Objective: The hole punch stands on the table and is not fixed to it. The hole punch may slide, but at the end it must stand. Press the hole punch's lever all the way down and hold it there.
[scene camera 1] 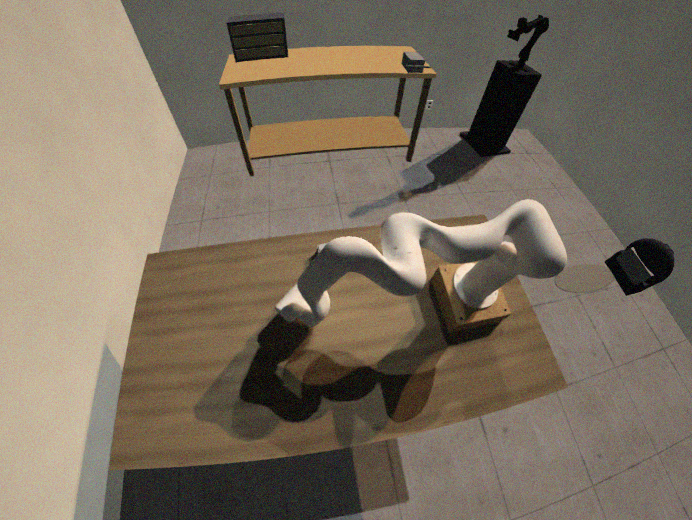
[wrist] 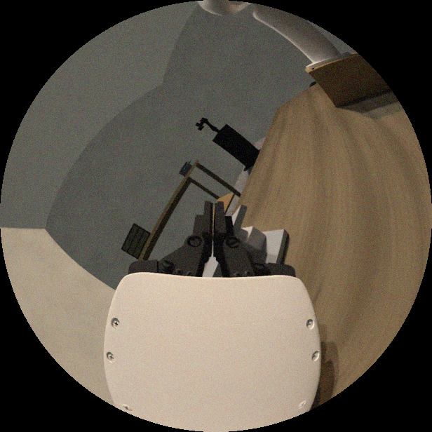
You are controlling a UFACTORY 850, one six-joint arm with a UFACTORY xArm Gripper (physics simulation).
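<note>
The grey hole punch (wrist: 254, 240) shows in the wrist view behind and to the right of the fingers, at the table (wrist: 345, 210) (scene camera 1: 184, 346). Its light grey parts and a dark edge are partly covered by the gripper. In the scene view the arm hides most or all of it; a small dark and light edge at the arm's upper left cannot be told apart. My gripper (wrist: 212, 213) is shut and empty, its fingertips together. It overlaps the hole punch in the wrist view; whether it touches the lever, and how far the lever is down, cannot be told.
The arm's wooden base block (scene camera 1: 475, 318) (wrist: 350, 80) stands at the table's right. A wall (scene camera 1: 61, 223) rises at the left. Farther back are a workbench (scene camera 1: 335, 64) with a drawer box (scene camera 1: 258, 39), and a black pedestal (scene camera 1: 501, 106) with a small arm.
</note>
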